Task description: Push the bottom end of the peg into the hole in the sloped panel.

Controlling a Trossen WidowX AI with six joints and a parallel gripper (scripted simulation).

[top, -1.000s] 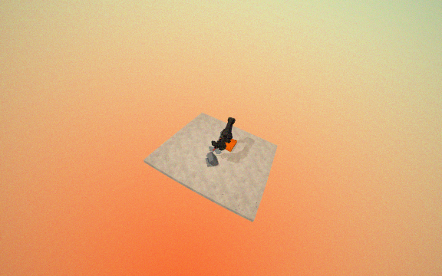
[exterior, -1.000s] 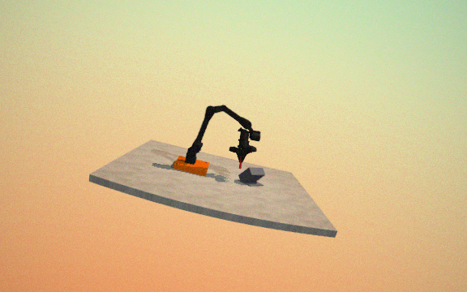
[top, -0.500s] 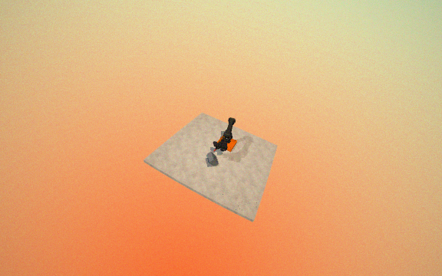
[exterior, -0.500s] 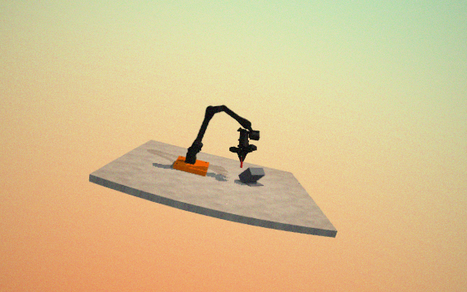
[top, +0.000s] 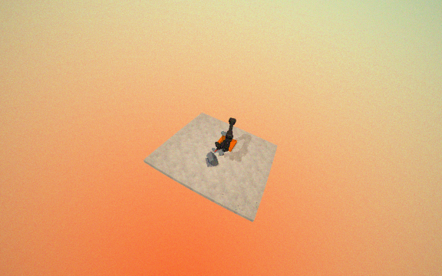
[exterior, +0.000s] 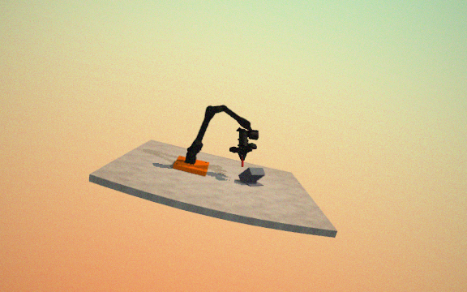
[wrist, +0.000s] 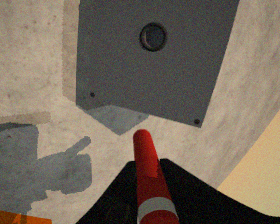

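Now: the grey sloped panel 8 cm below my gripper tip, 8 cm ahead of it and 1 cm to the left of it. Round my gripper tip: red peg (1 cm to the left, 1 cm above).
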